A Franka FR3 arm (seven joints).
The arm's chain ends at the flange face. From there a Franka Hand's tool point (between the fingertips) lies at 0.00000 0.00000 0.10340 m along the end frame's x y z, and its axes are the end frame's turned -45 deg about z.
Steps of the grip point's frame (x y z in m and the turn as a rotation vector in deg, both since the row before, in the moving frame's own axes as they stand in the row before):
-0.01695 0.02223 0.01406 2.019 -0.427 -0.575
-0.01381 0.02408 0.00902 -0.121 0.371 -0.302
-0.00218 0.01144 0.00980 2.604 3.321 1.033
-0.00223 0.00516 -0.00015 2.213 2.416 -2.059
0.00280 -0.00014 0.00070 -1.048 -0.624 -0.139
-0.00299 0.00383 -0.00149 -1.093 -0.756 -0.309
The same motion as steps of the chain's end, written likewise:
0.00686 0.02972 0.01413 1.126 -1.730 -0.575
0.00663 0.02711 0.00902 0.177 0.348 -0.302
0.00557 0.01718 0.01008 4.190 0.507 1.033
0.00192 0.01113 0.00002 3.273 0.144 -2.059
0.00134 -0.00421 0.00072 -1.182 0.300 -0.139
0.00016 0.00246 -0.00146 -1.307 0.238 -0.309

